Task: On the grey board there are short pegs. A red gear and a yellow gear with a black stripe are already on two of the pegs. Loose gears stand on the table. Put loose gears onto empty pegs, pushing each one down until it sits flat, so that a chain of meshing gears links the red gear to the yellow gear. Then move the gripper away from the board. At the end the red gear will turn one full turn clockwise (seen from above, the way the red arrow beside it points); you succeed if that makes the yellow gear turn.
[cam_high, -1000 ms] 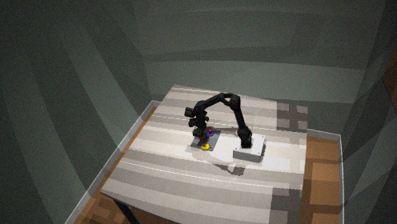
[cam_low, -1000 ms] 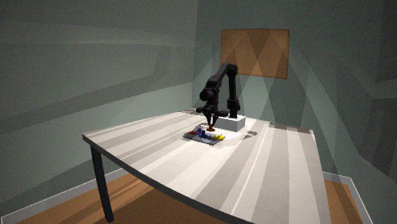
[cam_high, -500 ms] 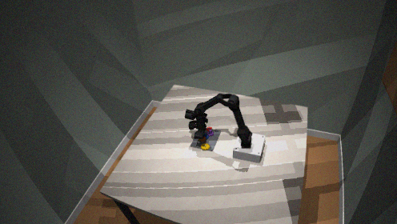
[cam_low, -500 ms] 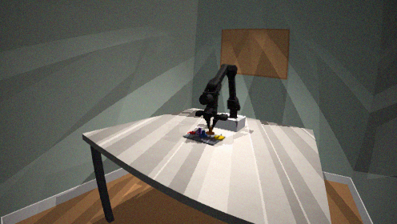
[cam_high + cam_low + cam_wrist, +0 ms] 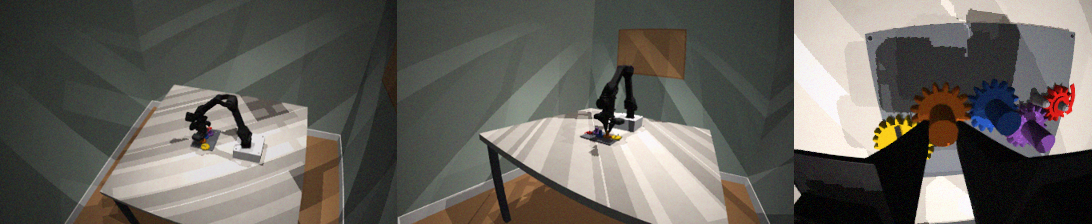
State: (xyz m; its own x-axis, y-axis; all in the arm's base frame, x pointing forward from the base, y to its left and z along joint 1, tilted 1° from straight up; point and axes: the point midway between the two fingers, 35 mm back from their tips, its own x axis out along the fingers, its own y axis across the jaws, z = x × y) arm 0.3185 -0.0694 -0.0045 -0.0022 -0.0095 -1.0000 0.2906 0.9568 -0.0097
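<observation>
Right now the blue gear is 5 cm to the right of my gripper tip, 2 cm below it and 1 cm behind it. From my gripper tip the other things lie so: orange gear 1 cm below; then red gear 13 cm to the right, 3 cm below, 3 cm behind; then purple gear 9 cm to the right, 4 cm behind, 2 cm below.
</observation>
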